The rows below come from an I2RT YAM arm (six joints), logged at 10 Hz.
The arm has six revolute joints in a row. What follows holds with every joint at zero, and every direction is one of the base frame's.
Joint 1 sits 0.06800 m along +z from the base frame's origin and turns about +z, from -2.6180 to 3.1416 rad.
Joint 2 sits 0.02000 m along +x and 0.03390 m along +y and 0.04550 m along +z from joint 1 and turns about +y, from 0.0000 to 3.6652 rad.
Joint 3 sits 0.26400 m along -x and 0.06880 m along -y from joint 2 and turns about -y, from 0.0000 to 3.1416 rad.
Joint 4 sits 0.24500 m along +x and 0.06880 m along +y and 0.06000 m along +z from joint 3 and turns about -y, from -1.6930 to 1.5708 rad.
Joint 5 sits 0.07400 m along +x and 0.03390 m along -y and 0.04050 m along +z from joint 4 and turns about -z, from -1.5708 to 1.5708 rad.
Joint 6 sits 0.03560 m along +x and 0.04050 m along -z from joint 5 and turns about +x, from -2.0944 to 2.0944 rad.
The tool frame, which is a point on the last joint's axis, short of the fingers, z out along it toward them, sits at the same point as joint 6; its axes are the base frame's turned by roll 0.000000, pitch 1.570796 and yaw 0.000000 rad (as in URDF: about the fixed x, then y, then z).
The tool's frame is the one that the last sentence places.
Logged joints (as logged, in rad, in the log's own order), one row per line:
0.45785 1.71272 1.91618 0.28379 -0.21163 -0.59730
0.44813 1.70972 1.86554 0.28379 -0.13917 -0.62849
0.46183 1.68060 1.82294 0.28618 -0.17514 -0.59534
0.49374 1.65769 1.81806 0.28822 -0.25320 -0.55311
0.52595 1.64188 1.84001 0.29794 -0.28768 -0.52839
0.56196 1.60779 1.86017 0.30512 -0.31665 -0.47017
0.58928 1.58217 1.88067 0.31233 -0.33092 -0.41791
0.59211 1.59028 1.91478 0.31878 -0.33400 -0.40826
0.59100 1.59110 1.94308 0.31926 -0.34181 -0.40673
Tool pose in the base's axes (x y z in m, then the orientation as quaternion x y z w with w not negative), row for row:
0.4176 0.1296 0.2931 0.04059 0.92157 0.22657 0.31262
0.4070 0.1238 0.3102 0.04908 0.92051 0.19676 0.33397
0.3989 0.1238 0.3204 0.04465 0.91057 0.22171 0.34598
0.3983 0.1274 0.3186 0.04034 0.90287 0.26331 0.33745
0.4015 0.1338 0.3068 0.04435 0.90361 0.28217 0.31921
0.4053 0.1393 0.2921 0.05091 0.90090 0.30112 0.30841
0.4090 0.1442 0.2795 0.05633 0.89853 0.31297 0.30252
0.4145 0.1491 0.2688 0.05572 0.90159 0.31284 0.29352
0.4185 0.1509 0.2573 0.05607 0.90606 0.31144 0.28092
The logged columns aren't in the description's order. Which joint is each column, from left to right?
Columns, left to right: joint 6, joint 3, joint 2, joint 1, joint 5, joint 4.
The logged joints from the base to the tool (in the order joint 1, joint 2, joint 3, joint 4, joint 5, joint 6), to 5 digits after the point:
0.28379 1.91618 1.71272 -0.59730 -0.21163 0.45785
0.28379 1.86554 1.70972 -0.62849 -0.13917 0.44813
0.28618 1.82294 1.68060 -0.59534 -0.17514 0.46183
0.28822 1.81806 1.65769 -0.55311 -0.25320 0.49374
0.29794 1.84001 1.64188 -0.52839 -0.28768 0.52595
0.30512 1.86017 1.60779 -0.47017 -0.31665 0.56196
0.31233 1.88067 1.58217 -0.41791 -0.33092 0.58928
0.31878 1.91478 1.59028 -0.40826 -0.33400 0.59211
0.31926 1.94308 1.59110 -0.40673 -0.34181 0.59100

